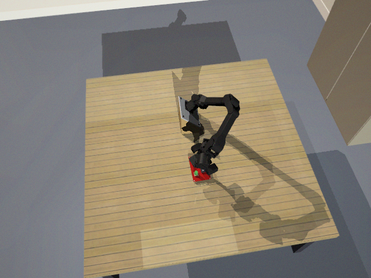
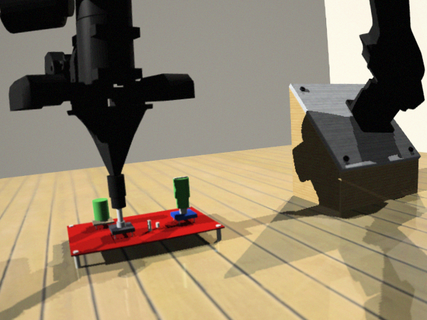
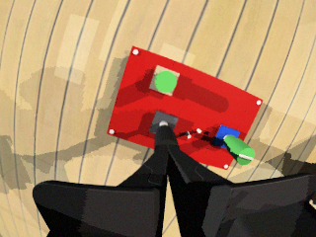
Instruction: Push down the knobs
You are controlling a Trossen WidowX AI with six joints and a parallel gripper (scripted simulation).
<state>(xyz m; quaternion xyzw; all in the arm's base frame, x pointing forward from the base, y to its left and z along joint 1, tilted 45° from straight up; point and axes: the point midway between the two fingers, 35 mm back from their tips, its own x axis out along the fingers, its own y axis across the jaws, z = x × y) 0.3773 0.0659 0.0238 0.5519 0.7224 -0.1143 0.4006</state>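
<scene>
Now: gripper tip 2 cm above the black knob. From my gripper tip the other things lie so: green knob: 7 cm behind, 2 cm to the right, 3 cm below.
</scene>
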